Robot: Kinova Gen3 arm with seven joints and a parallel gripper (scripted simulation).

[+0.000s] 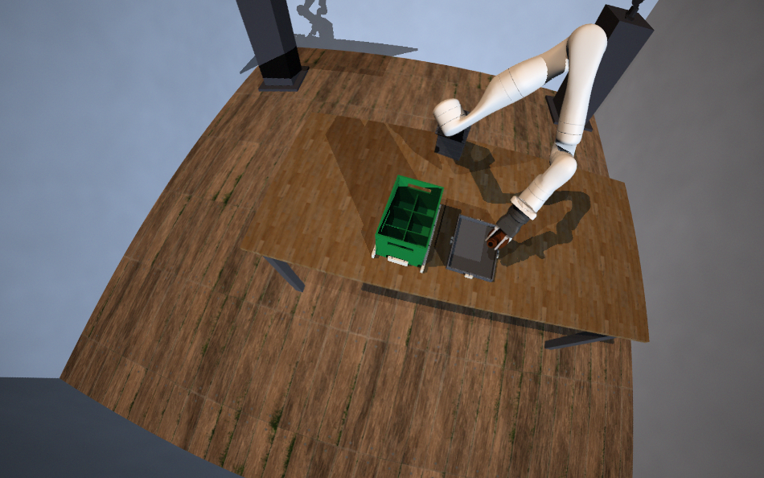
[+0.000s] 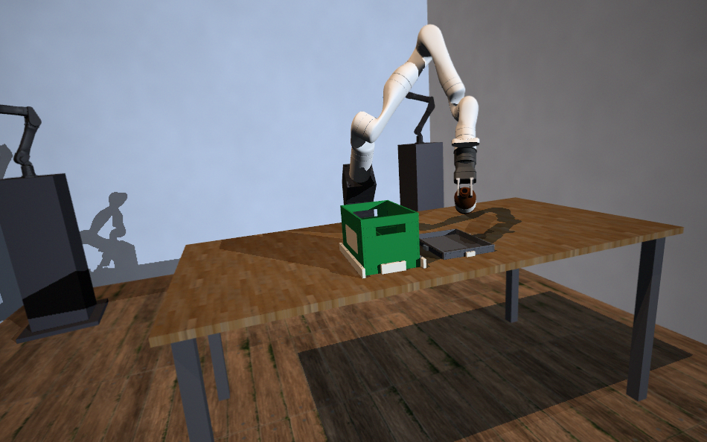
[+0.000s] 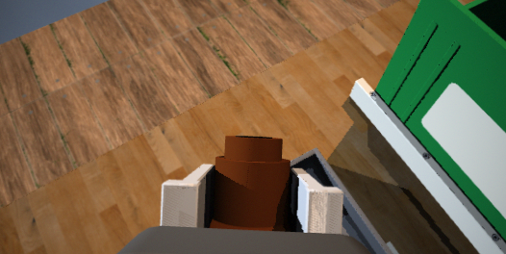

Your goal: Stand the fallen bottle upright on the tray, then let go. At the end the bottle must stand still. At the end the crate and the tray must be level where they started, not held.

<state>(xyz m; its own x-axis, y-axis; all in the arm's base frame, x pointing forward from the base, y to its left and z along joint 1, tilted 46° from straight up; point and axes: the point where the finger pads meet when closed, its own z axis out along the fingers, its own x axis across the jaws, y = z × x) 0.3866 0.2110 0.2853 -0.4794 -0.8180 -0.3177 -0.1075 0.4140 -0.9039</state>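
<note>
Right now my hand is 3 cm to the right of the brown bottle, 3 cm past it and 3 cm above it. Also, from my hand: green crate 29 cm to the right, 12 cm below, 10 cm behind; then tray 19 cm below, 6 cm behind, 1 cm to the right.
</note>
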